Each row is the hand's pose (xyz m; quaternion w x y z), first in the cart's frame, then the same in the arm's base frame.
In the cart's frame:
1: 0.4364 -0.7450 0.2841 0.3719 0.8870 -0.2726 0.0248
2: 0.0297 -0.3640 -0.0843 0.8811 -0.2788 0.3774 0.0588
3: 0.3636 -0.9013 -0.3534 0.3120 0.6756 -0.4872 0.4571
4: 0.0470 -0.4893 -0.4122 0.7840 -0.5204 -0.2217 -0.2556
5: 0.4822 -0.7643 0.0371 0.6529 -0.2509 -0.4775 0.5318
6: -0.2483 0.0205 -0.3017 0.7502 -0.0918 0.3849 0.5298
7: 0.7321 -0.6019 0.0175 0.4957 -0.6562 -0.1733 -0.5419
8: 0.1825 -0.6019 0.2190 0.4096 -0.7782 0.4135 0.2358
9: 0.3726 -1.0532 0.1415 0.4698 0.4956 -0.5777 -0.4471
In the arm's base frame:
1: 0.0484 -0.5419 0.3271 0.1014 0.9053 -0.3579 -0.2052
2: -0.2361 0.0616 0.3606 0.8805 0.0765 0.4628 0.0683
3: -0.1314 -0.2556 -0.2402 0.1973 0.7000 -0.6671 0.1613
4: -0.2927 0.1627 0.0288 0.8775 -0.2999 0.0281 -0.3733
5: 0.0620 -0.4157 0.1095 0.8142 -0.0495 -0.5091 0.2748
6: -0.3852 0.5475 0.4791 0.7697 0.2580 0.2821 0.5112
7: 0.3494 -0.3344 0.1142 0.6031 -0.5375 0.1543 -0.5688
8: -0.1464 -0.3381 0.4254 0.6190 -0.5135 0.4693 0.3647
9: -0.1294 -0.6756 0.0626 0.2744 0.4782 -0.4274 -0.7165

